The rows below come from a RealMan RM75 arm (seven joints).
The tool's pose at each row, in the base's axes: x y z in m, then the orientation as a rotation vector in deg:
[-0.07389, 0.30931, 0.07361, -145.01, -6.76, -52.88]
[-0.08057, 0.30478, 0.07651, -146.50, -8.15, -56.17]
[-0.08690, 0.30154, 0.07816, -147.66, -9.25, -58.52]
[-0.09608, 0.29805, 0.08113, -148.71, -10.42, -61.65]
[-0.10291, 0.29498, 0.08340, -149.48, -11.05, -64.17]
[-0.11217, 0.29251, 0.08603, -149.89, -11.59, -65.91]
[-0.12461, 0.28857, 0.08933, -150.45, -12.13, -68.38]
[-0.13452, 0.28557, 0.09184, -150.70, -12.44, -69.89]
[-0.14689, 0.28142, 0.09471, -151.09, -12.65, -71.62]
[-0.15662, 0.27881, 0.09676, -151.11, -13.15, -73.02]
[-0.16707, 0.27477, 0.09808, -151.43, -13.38, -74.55]
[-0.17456, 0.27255, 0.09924, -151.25, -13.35, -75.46]
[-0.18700, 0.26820, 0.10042, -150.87, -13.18, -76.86]
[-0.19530, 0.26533, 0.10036, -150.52, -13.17, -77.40]
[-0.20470, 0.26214, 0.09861, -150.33, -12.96, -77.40]
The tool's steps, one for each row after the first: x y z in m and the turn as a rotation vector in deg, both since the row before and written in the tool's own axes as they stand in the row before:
[-0.00303, 0.00148, -0.00789, -2.07, 1.48, -2.14]
[-0.00350, 0.00096, -0.00633, -1.57, 0.99, -1.61]
[-0.00460, 0.00021, -0.00917, -1.76, 1.48, -1.82]
[-0.00321, 0.00069, -0.00710, -1.45, 1.22, -1.23]
[-0.00448, -0.00041, -0.00886, -0.89, 0.86, -0.89]
[-0.00601, 0.00017, -0.01204, -1.31, 1.23, -1.11]
[-0.00467, 0.00016, -0.00957, -0.74, 0.77, -0.64]
[-0.00589, 0.00071, -0.01197, -0.98, 0.85, -0.67]
[-0.00463, 0.00006, -0.00918, -0.48, 0.76, -0.67]
[-0.00560, 0.00139, -0.00969, -0.85, 0.74, -0.62]
[-0.00373, 0.00038, -0.00695, -0.25, 0.58, -0.15]
[-0.00671, 0.00138, -0.01132, -0.33, 0.94, -0.12]
[-0.00504, 0.00100, -0.00712, 0.04, 0.43, -0.02]
[-0.00702, 0.00121, -0.00714, 0.10, 0.08, 0.19]

